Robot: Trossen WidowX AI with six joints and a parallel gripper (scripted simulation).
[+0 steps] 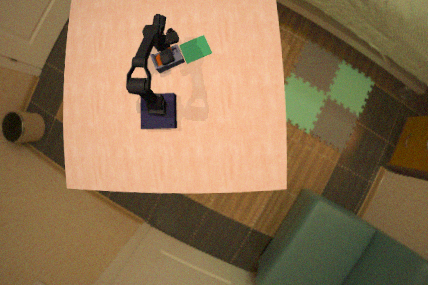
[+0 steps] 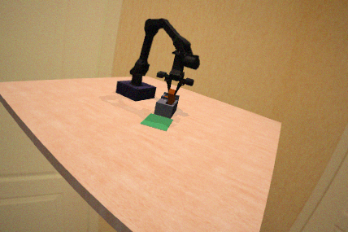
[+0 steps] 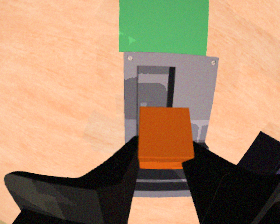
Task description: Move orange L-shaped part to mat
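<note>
Now: gripper tip 13 cm to the left of the green mat, 12 cm above it and 6 cm short of it. The rest, counted from my gripper tip: orange L-shaped part (3 cm below, 3 cm behind, 2 cm to the left).
</note>
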